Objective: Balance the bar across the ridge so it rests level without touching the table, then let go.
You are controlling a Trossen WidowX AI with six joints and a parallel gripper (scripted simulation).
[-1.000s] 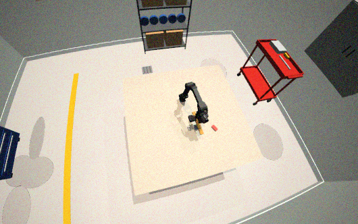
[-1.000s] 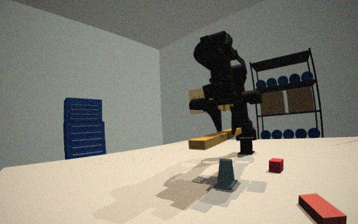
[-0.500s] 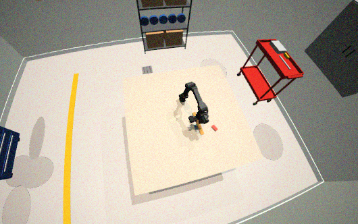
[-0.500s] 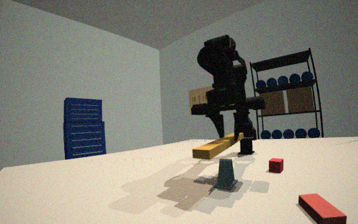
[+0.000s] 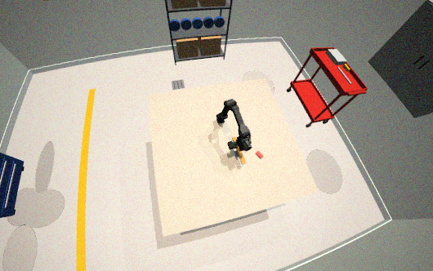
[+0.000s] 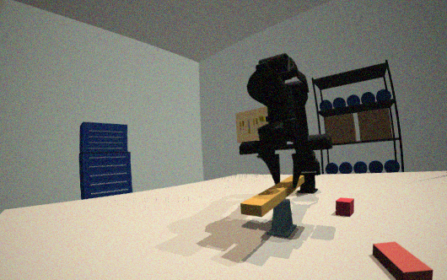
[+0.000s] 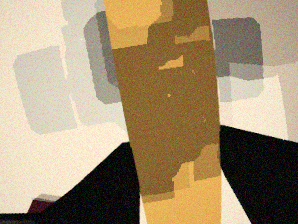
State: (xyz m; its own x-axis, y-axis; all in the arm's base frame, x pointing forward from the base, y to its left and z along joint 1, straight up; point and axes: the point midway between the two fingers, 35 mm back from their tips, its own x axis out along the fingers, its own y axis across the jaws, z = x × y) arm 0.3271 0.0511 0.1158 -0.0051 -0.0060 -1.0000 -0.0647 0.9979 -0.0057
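The orange bar is 3 cm ahead of my gripper tip. Round my gripper tip: red cube 11 cm behind, 10 cm to the left, 6 cm below; then flat red block 19 cm to the left, 9 cm ahead, 7 cm below.
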